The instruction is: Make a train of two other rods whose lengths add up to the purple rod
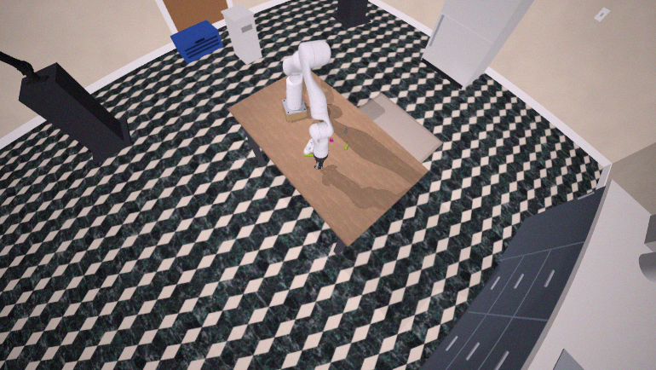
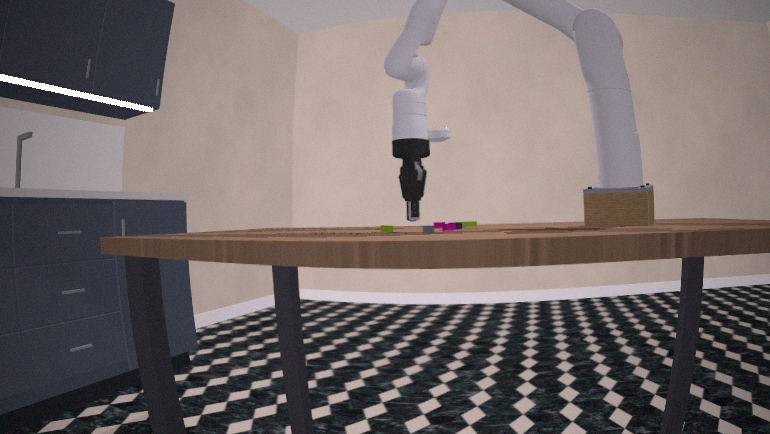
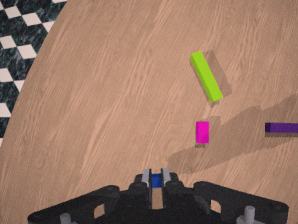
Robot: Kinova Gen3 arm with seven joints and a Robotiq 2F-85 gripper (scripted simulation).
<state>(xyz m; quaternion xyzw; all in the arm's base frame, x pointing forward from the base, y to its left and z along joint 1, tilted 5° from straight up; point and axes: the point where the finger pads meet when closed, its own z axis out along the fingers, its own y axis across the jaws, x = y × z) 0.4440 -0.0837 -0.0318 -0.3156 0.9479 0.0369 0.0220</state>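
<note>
Now: the blue rod 20 mm below my hand. The rest, counted from my hand: purple rod (120 mm behind, 100 mm to the left, 30 mm below); grey rod (130 mm behind, 270 mm to the left, 30 mm below).
</note>
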